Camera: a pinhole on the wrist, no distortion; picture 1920 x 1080 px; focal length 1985.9 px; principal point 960.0 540.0 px. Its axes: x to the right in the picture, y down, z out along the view. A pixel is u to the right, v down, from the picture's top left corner.
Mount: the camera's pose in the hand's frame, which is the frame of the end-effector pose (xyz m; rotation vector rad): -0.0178 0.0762 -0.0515 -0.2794 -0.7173 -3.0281
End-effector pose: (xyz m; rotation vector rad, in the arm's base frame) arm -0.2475 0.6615 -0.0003 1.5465 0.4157 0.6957
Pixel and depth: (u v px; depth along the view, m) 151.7 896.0 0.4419
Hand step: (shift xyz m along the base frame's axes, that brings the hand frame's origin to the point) 0.3701 -0.1273 0.2421
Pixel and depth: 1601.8 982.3 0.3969
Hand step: 0.1538 -0.3382 0.1660
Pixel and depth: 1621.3 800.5 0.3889
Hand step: 0.1308 -0.3267 0.1943
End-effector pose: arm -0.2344 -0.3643 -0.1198 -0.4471 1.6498 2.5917
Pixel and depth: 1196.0 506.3 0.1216
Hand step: -0.0259 -0.0054 0.1424
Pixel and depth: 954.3 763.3 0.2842
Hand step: -0.1105 0.1095 0.2289
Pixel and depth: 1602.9 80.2 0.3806
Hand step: -0.0426 0.1042 0.4145
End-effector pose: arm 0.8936 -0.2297 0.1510 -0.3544 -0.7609 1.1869
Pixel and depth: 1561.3 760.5 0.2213
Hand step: -0.2308 -0.0083 0.0057
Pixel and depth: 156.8 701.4 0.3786
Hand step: -0.3019 0.2241 0.1246
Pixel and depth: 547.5 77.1 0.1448
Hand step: -0.1516 0.0853 -0.0546
